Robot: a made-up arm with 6 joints. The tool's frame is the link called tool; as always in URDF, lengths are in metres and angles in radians. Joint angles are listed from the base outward.
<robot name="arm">
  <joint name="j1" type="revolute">
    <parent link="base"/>
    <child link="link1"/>
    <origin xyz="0 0 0.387" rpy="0 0 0"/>
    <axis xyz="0 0 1"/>
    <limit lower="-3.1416" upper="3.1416"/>
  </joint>
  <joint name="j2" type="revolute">
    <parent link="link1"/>
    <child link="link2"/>
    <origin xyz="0.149 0 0" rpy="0 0 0"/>
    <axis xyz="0 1 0"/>
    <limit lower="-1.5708" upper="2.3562"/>
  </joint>
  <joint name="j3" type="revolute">
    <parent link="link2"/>
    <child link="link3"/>
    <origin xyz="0 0 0.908" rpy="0 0 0"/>
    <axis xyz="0 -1 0"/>
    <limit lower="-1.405" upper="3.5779"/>
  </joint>
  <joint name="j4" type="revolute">
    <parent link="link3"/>
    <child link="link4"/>
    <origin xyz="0 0 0.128" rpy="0 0 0"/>
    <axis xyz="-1 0 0"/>
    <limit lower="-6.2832" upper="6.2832"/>
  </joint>
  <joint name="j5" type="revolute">
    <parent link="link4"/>
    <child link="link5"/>
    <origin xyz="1.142 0 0" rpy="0 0 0"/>
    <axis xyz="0 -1 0"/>
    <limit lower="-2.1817" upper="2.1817"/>
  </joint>
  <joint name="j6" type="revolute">
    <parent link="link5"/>
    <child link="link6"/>
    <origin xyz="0.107 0 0" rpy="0 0 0"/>
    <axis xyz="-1 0 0"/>
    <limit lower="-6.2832" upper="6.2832"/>
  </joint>
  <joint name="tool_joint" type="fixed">
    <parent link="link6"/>
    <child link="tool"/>
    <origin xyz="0 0 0" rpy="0 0 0"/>
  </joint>
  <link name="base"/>
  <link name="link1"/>
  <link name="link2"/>
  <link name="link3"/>
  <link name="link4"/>
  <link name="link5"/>
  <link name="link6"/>
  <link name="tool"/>
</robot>
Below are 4 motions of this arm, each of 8 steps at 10 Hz.
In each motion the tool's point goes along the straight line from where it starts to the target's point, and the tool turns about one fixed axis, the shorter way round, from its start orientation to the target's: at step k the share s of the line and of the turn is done. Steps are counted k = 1, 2, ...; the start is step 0. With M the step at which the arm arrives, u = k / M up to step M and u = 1 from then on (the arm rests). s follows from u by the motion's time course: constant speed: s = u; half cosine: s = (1 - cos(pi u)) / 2; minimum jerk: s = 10 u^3 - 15 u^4 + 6 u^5.
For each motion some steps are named. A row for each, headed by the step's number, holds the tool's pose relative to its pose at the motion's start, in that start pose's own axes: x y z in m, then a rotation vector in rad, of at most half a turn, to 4 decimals.
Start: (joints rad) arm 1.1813 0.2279 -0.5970 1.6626 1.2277 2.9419
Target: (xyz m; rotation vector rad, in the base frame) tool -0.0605 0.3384 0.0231 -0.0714 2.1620 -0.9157
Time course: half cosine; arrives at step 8
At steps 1, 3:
1: 0.0024 -0.0400 -0.0054 0.0362 -0.0197 -0.0315
3: 0.0197 -0.3240 -0.0434 0.2932 -0.1598 -0.2556

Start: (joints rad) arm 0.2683 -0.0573 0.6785 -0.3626 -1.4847 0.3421
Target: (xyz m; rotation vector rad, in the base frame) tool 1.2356 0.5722 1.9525 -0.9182 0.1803 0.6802
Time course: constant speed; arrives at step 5
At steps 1, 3, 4, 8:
1: 0.0869 -0.0043 0.0363 -0.1447 -0.0323 -0.0530
3: 0.2608 -0.0128 0.1089 -0.4340 -0.0968 -0.1591
4: 0.3478 -0.0170 0.1452 -0.5787 -0.1290 -0.2121
8: 0.4347 -0.0213 0.1815 -0.7234 -0.1613 -0.2651

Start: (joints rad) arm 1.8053 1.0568 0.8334 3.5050 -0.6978 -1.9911
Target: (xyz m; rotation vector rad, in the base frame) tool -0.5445 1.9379 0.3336 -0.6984 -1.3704 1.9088
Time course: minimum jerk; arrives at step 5
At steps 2, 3, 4, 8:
2: -0.0969 0.1018 0.0270 0.0984 -0.0344 0.1560
3: -0.2084 0.2188 0.0581 0.2116 -0.0739 0.3355
4: -0.2876 0.3020 0.0801 0.2921 -0.1020 0.4630
8: -0.3053 0.3206 0.0851 0.3100 -0.1083 0.4915

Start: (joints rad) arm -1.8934 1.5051 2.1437 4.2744 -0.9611 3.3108
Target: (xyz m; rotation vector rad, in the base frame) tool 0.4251 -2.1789 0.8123 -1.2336 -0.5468 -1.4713
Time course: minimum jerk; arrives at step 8
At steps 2, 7, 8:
2: 0.0471 0.0688 0.0812 0.0954 0.0345 -0.0515
7: 0.4477 0.6540 0.7716 0.9071 0.3279 -0.4891
8: 0.4551 0.6647 0.7842 0.9219 0.3333 -0.4970

